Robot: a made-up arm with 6 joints. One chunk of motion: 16 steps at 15 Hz.
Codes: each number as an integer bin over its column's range. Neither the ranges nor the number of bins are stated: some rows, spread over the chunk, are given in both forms.
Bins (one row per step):
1: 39 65 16 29 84 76
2: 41 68 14 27 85 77
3: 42 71 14 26 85 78
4: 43 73 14 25 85 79
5: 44 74 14 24 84 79
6: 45 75 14 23 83 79
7: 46 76 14 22 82 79
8: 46 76 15 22 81 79
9: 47 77 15 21 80 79
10: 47 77 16 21 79 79
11: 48 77 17 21 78 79
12: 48 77 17 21 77 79
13: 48 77 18 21 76 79
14: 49 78 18 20 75 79
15: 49 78 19 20 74 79
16: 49 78 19 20 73 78
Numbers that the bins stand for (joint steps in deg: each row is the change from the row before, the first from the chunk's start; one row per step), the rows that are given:
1: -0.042 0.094 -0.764 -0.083 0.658 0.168
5: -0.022 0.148 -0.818 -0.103 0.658 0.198
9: -0.010 0.167 -0.791 -0.115 0.593 0.198
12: -0.006 0.167 -0.736 -0.115 0.544 0.198
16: -0.002 0.173 -0.682 -0.119 0.480 0.188
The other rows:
2: -0.034 0.112 -0.818 -0.091 0.674 0.178
3: -0.030 0.130 -0.818 -0.095 0.674 0.188
4: -0.026 0.142 -0.818 -0.099 0.674 0.198
6: -0.018 0.155 -0.818 -0.107 0.641 0.198
7: -0.014 0.161 -0.818 -0.111 0.625 0.198
8: -0.014 0.161 -0.791 -0.111 0.609 0.198
10: -0.010 0.167 -0.764 -0.115 0.577 0.198
11: -0.006 0.167 -0.736 -0.115 0.561 0.198
13: -0.006 0.167 -0.709 -0.115 0.528 0.198
14: -0.002 0.173 -0.709 -0.119 0.512 0.198
15: -0.002 0.173 -0.682 -0.119 0.496 0.198

